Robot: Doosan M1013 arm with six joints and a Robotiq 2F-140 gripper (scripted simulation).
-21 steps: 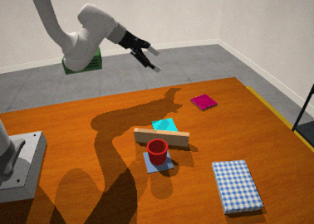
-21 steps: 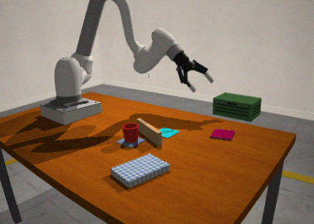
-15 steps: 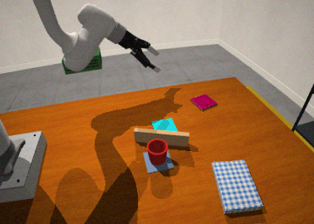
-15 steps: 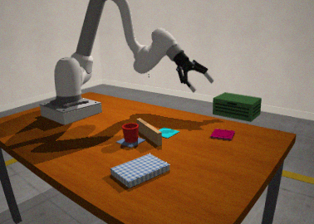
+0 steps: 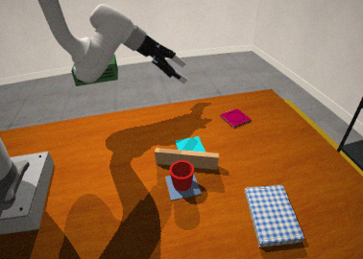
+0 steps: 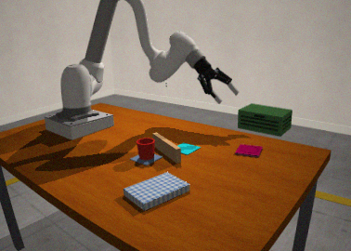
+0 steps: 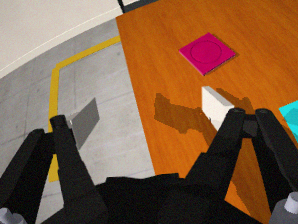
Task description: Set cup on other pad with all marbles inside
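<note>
Now: hand 11 cm past the red cup, 45 cm to the left of it and 16 cm above it. Also, from my hand: magenta flat block (20 cm ahead, 15 cm to the right, 18 cm below); pad (11 cm behind, 45 cm to the right, 19 cm below); wooden rail (7 cm behind, 36 cm to the right, 17 cm below).
</note>
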